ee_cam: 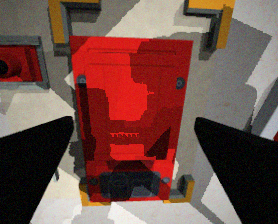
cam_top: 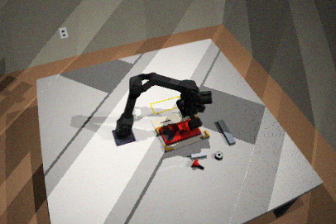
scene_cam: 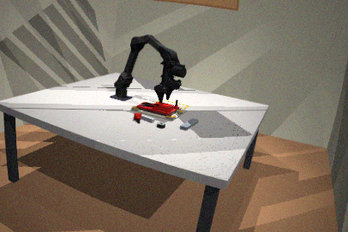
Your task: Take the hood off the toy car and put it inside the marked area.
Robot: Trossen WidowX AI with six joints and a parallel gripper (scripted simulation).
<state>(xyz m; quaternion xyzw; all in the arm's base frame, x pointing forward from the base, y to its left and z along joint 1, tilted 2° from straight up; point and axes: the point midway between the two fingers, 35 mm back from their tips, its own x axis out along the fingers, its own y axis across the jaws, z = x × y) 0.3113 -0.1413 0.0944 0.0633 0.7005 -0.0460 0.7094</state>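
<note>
My gripper tip is now 3 cm above the hood. Also, from my gripper tip: grey bar: 17 cm ahead, 12 cm to the right, 6 cm below; then black wheel: 22 cm to the right, 6 cm below, 5 cm ahead.
</note>
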